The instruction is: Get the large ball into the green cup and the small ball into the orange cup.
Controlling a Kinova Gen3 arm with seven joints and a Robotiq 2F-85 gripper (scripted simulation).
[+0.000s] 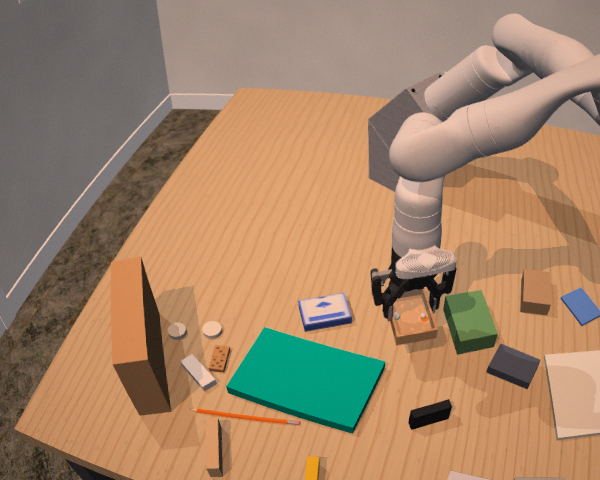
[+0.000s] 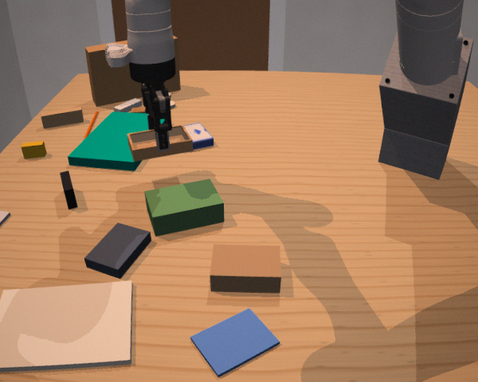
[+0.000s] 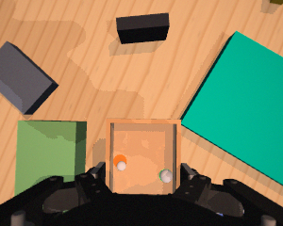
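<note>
Right now the wooden puzzle is 20 mm below my hand. Round my hand: green block (80 mm behind, 100 mm to the left, 70 mm below); teal slab (150 mm ahead, 120 mm to the right, 80 mm below); black block (140 mm ahead, 100 mm to the left, 70 mm below).
</note>
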